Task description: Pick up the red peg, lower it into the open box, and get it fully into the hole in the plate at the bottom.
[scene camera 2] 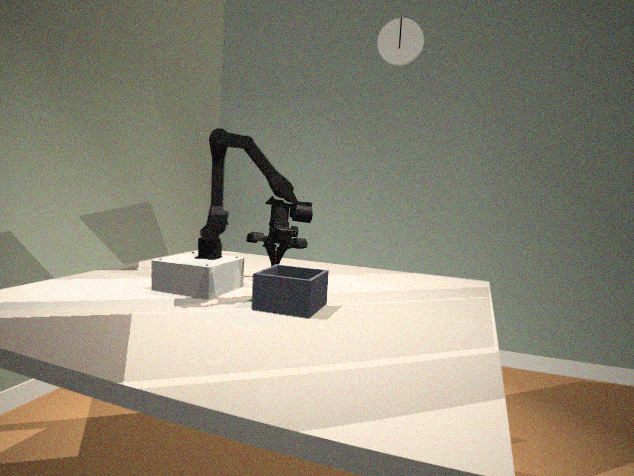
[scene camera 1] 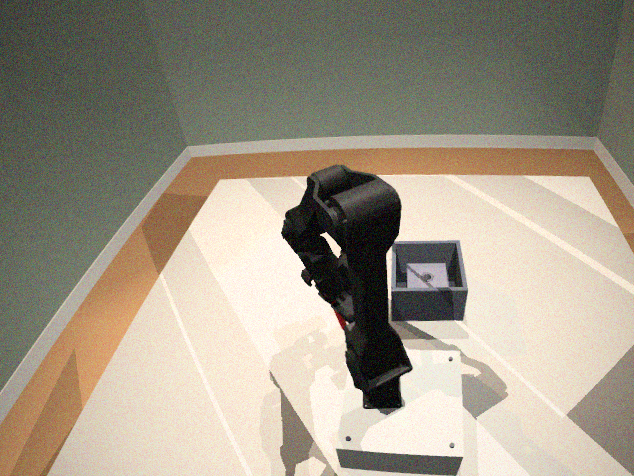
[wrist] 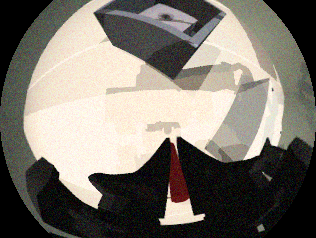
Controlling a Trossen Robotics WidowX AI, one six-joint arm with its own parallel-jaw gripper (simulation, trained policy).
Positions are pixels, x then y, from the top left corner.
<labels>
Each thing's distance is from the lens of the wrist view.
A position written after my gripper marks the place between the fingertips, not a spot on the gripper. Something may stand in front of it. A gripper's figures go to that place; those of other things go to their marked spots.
my gripper [wrist: 173,140]: 0.10 m
red peg [wrist: 178,189]: 0.07 m
plate [wrist: 185,23]: 0.19 m
The marked spots on the red peg and the plate are 0.22 m apart.
</labels>
